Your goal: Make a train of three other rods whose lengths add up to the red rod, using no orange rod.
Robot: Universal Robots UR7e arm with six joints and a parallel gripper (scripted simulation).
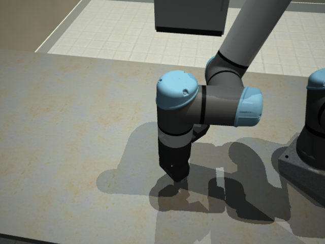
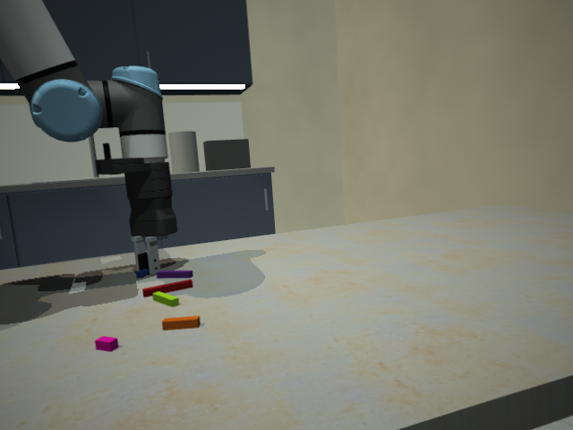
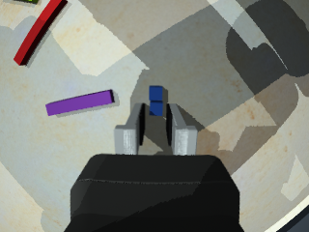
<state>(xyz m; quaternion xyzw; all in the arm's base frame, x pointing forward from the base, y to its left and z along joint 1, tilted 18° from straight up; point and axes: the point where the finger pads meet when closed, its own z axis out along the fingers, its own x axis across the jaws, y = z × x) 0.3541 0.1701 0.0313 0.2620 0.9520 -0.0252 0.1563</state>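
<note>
My hand is 170 mm to the left of the lime rod, 50 mm short of it and 10 mm above it. Also, from my hand: red rod 120 mm to the right, 50 mm ahead, 10 mm below; then purple rod 50 mm ahead, 40 mm to the right, 10 mm below; then orange rod 270 mm to the right, 80 mm ahead, 10 mm below.
</note>
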